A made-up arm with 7 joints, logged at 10 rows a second.
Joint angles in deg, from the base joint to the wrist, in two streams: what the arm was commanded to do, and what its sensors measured. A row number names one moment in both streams.
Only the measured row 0 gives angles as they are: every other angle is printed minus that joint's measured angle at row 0.
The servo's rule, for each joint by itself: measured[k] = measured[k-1] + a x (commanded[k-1-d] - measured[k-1]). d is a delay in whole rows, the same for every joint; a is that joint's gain. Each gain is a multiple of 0.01, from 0.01 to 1. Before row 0 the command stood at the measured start. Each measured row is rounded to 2 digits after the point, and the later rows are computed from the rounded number. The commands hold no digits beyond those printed.
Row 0, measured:
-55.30 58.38 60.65 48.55 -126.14 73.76 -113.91
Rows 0 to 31, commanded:
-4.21 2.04 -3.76 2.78 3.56 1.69 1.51
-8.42 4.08 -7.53 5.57 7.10 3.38 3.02
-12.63 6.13 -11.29 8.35 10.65 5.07 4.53
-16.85 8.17 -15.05 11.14 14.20 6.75 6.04
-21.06 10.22 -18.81 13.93 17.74 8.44 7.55
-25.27 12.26 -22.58 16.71 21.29 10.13 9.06
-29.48 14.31 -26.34 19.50 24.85 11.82 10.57
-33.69 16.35 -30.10 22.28 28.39 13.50 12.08
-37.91 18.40 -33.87 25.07 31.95 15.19 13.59
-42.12 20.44 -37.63 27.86 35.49 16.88 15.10
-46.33 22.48 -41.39 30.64 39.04 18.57 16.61
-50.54 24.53 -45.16 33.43 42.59 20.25 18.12
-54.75 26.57 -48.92 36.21 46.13 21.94 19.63
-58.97 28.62 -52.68 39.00 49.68 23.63 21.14
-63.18 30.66 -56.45 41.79 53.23 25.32 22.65
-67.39 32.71 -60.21 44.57 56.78 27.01 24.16
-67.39 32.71 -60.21 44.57 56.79 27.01 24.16
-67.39 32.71 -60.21 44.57 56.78 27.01 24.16
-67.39 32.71 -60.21 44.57 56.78 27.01 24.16
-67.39 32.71 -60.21 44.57 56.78 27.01 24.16
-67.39 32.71 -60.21 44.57 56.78 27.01 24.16
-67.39 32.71 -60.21 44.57 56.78 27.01 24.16
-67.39 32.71 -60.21 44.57 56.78 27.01 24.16
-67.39 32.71 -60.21 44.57 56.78 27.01 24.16
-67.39 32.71 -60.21 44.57 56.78 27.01 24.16
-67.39 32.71 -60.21 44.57 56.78 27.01 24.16
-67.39 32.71 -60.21 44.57 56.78 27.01 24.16
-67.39 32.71 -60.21 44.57 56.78 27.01 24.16
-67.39 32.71 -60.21 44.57 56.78 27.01 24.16
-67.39 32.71 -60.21 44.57 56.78 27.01 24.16
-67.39 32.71 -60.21 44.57 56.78 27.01 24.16
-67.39 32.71 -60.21 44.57 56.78 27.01 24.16
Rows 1 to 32, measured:
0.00 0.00 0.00 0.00 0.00 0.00 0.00
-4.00 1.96 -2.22 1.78 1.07 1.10 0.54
-8.20 4.00 -5.35 4.21 2.88 2.58 1.43
-12.41 6.04 -8.85 6.86 5.21 4.20 2.55
-16.63 8.08 -12.51 9.60 7.91 5.86 3.81
-20.84 10.13 -16.23 12.37 10.86 7.54 5.16
-25.05 12.17 -19.98 15.15 13.99 9.22 6.56
-29.26 14.22 -23.73 17.93 17.25 10.91 8.00
-33.47 16.26 -27.49 20.71 20.59 12.59 9.47
-37.69 18.31 -31.25 23.50 24.00 14.28 10.95
-41.90 20.35 -35.01 26.29 27.45 15.97 12.44
-46.11 22.39 -38.77 29.07 30.93 17.66 13.94
-50.32 24.44 -42.54 31.86 34.43 19.34 15.44
-54.53 26.48 -46.30 34.64 37.94 21.03 16.95
-58.75 28.53 -50.06 37.43 41.46 22.72 18.46
-62.96 30.57 -53.83 40.22 44.99 24.41 19.97
-67.17 32.62 -57.59 43.00 48.53 26.10 21.48
-67.38 32.71 -59.14 44.00 51.01 26.69 22.44
-67.39 32.71 -59.77 44.36 52.74 26.90 23.06
-67.39 32.71 -60.03 44.49 53.95 26.97 23.46
-67.39 32.71 -60.14 44.54 54.80 27.00 23.71
-67.39 32.71 -60.18 44.56 55.39 27.01 23.87
-67.39 32.71 -60.20 44.57 55.81 27.01 23.97
-67.39 32.71 -60.21 44.57 56.10 27.01 24.04
-67.39 32.71 -60.21 44.57 56.30 27.01 24.08
-67.39 32.71 -60.21 44.57 56.44 27.01 24.11
-67.39 32.71 -60.21 44.57 56.54 27.01 24.13
-67.39 32.71 -60.21 44.57 56.61 27.01 24.14
-67.39 32.71 -60.21 44.57 56.66 27.01 24.15
-67.39 32.71 -60.21 44.57 56.70 27.01 24.15
-67.39 32.71 -60.21 44.57 56.72 27.01 24.15
-67.39 32.71 -60.21 44.57 56.74 27.01 24.15
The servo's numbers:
d 1
a 0.95 0.96 0.59 0.64 0.30 0.65 0.36

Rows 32 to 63, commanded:
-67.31 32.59 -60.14 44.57 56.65 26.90 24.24
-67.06 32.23 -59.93 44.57 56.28 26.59 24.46
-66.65 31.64 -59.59 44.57 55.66 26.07 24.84
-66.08 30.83 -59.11 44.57 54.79 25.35 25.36
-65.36 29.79 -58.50 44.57 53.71 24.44 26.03
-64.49 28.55 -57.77 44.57 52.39 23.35 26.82
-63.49 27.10 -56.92 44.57 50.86 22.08 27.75
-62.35 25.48 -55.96 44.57 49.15 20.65 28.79
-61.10 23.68 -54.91 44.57 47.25 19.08 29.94
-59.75 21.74 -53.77 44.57 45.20 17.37 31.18
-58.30 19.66 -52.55 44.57 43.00 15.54 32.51
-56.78 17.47 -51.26 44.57 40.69 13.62 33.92
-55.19 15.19 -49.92 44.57 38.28 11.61 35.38
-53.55 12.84 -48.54 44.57 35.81 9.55 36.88
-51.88 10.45 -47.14 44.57 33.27 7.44 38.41
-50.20 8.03 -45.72 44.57 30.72 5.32 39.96
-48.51 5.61 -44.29 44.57 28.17 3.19 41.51
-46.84 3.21 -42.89 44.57 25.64 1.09 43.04
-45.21 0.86 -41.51 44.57 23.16 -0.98 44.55
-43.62 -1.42 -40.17 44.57 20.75 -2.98 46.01
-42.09 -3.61 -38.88 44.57 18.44 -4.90 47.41
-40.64 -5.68 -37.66 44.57 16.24 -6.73 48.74
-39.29 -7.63 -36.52 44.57 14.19 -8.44 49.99
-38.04 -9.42 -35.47 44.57 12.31 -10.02 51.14
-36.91 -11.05 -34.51 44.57 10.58 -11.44 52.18
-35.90 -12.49 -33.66 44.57 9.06 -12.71 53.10
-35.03 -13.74 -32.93 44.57 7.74 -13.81 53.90
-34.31 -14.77 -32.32 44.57 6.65 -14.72 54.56
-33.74 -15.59 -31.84 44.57 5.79 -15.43 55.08
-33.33 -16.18 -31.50 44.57 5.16 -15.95 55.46
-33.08 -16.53 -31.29 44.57 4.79 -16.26 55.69
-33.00 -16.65 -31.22 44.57 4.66 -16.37 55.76
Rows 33 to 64, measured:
-67.39 32.71 -60.21 44.57 56.75 27.01 24.15
-67.31 32.59 -60.17 44.57 56.72 26.94 24.18
-67.07 32.24 -60.03 44.57 56.59 26.71 24.28
-66.67 31.66 -59.77 44.57 56.31 26.29 24.48
-66.11 30.86 -59.38 44.57 55.85 25.68 24.80
-65.40 29.83 -58.86 44.57 55.21 24.87 25.24
-64.54 28.60 -58.22 44.57 54.36 23.88 25.81
-63.54 27.16 -57.45 44.57 53.31 22.71 26.51
-62.41 25.55 -56.57 44.57 52.06 21.37 27.33
-61.17 23.75 -55.59 44.57 50.62 19.88 28.27
-59.82 21.82 -54.52 44.57 48.99 18.25 29.32
-58.38 19.75 -53.36 44.57 47.19 16.49 30.47
-56.86 17.56 -52.12 44.57 45.24 14.62 31.71
-55.27 15.28 -50.82 44.57 43.15 12.66 33.03
-53.64 12.94 -49.47 44.57 40.95 10.64 34.42
-51.97 10.55 -48.10 44.57 38.65 8.56 35.86
-50.29 8.13 -46.70 44.57 36.27 6.45 37.34
-48.60 5.71 -45.28 44.57 33.84 4.33 38.84
-46.93 3.31 -43.87 44.57 31.38 2.22 40.35
-45.30 0.96 -42.48 44.57 28.91 0.14 41.86
-43.70 -1.32 -41.12 44.57 26.46 -1.89 43.35
-42.17 -3.52 -39.80 44.57 24.05 -3.85 44.81
-40.72 -5.59 -38.54 44.57 21.71 -5.72 46.22
-39.36 -7.55 -37.35 44.57 19.45 -7.49 47.58
-38.11 -9.35 -36.24 44.57 17.31 -9.13 48.86
-36.97 -10.98 -35.22 44.57 15.29 -10.63 50.06
-35.95 -12.43 -34.30 44.57 13.42 -11.98 51.15
-35.08 -13.69 -33.49 44.57 11.72 -13.17 52.14
-34.35 -14.73 -32.80 44.57 10.20 -14.18 53.01
-33.77 -15.56 -32.23 44.57 8.88 -14.99 53.76
-33.35 -16.16 -31.80 44.57 7.76 -15.61 54.37
-33.09 -16.52 -31.50 44.57 6.87 -16.03 54.85

